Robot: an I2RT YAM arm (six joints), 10 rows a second.
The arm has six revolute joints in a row. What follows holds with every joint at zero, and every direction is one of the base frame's. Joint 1 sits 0.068 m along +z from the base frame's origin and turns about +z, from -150 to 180 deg. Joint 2 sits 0.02 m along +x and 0.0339 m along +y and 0.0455 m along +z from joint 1 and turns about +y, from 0 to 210 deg. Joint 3 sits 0.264 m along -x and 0.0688 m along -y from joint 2 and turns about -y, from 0 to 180 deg. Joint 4 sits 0.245 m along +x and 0.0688 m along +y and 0.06 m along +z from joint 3 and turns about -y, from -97 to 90 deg. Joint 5 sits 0.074 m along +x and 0.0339 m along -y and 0.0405 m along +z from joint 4 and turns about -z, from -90 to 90 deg. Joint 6 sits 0.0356 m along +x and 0.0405 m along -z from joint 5 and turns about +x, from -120 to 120 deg. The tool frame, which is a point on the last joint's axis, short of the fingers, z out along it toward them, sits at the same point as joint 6; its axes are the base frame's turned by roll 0, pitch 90 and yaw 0 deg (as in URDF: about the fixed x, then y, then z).
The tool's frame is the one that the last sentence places.
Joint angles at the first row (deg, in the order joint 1, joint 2, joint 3, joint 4, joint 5, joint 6):
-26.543, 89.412, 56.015, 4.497, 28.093, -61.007
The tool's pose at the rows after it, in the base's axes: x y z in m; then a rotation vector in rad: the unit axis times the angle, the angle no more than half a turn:
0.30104, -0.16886, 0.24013, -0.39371, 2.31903, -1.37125
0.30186, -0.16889, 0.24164, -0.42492, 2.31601, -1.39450
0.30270, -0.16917, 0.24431, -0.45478, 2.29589, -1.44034
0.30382, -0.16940, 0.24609, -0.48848, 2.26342, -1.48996
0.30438, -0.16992, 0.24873, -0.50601, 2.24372, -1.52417
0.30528, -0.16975, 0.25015, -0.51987, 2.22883, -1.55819
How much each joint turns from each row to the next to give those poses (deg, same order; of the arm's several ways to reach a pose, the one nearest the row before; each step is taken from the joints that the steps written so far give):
0.001, -0.414, -0.785, 0.354, -0.406, -1.351
0.088, 0.033, 0.211, 0.267, 0.348, -1.795
0.088, -0.071, -0.106, 1.704, 0.747, -2.562
0.088, 0.030, -0.479, 2.820, 0.444, -2.963
-0.001, -0.064, -0.044, 1.479, 0.397, -1.876
0.154, 0.068, -0.125, 1.449, 0.719, -1.660

